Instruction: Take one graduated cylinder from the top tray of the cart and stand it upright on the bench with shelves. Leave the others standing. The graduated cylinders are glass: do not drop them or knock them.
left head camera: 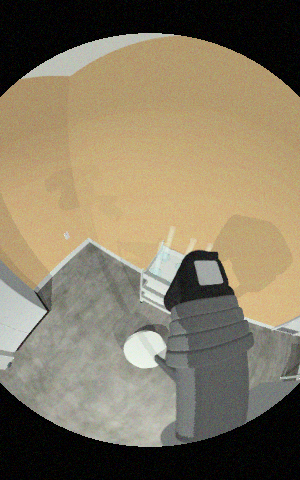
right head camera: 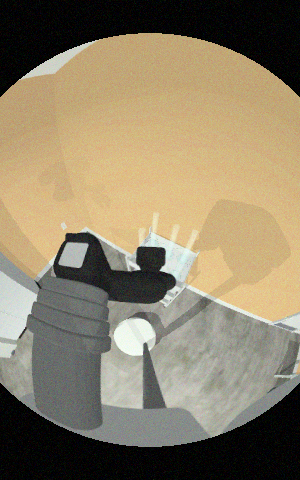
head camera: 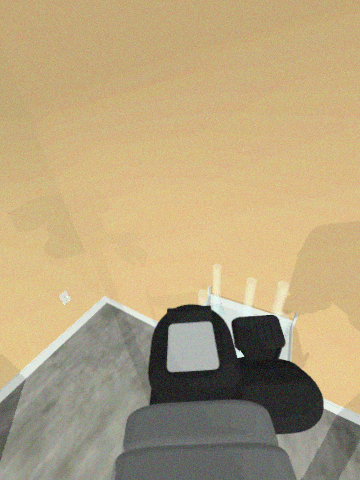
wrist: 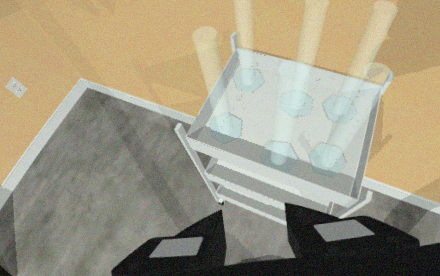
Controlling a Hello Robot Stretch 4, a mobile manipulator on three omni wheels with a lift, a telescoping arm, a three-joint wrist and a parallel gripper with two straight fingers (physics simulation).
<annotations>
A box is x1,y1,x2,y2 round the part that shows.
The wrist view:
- my gripper: [111,203,439,275]
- graduated cylinder: [260,59,307,173]
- graduated cylinder: [309,62,392,177]
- graduated cylinder: [192,26,241,143]
</annotations>
